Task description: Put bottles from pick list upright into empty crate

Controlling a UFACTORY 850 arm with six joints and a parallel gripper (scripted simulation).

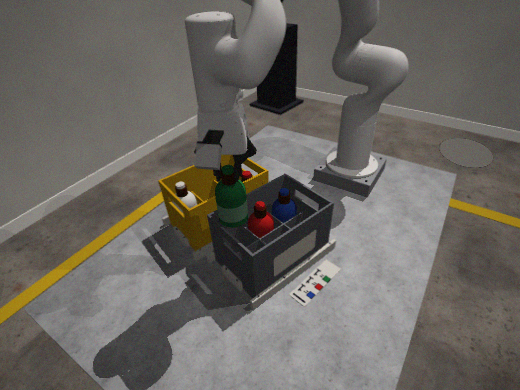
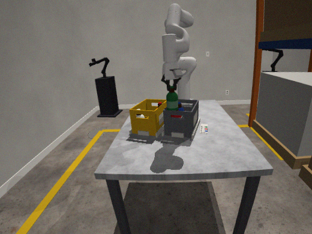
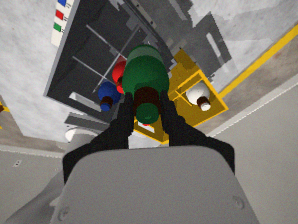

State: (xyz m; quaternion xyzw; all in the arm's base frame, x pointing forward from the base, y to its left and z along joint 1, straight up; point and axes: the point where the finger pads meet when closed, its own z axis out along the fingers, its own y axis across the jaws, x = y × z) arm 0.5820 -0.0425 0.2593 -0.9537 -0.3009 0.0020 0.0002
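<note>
My hand is 7 cm above the green-label bottle. From my hand the other things lie so: grey crate: 8 cm behind, 6 cm to the left, 23 cm below; blue-label bottle: 18 cm behind, 3 cm to the left, 23 cm below; red bottle: 9 cm behind, 1 cm to the left, 23 cm below.
</note>
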